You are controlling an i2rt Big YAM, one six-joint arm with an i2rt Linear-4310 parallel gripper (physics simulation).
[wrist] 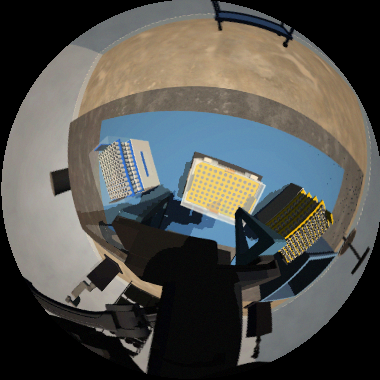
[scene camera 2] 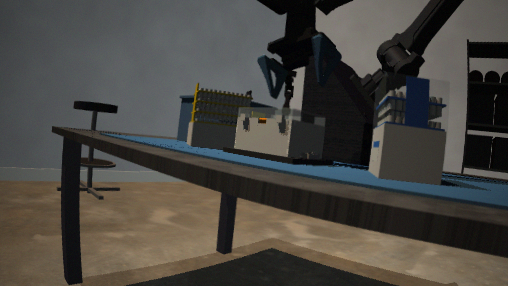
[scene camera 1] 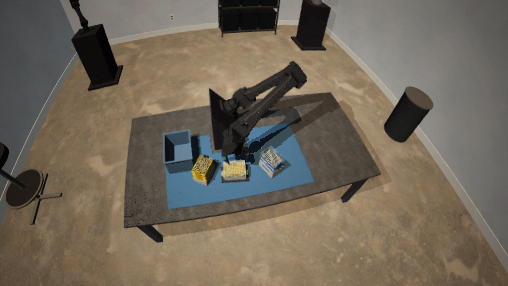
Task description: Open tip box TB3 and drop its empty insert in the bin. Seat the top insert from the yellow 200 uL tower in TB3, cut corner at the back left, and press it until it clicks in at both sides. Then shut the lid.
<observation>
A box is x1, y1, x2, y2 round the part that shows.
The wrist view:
gripper: [111, 191, 285, 363]
blue-and-white tip tower: [88, 135, 159, 205]
</observation>
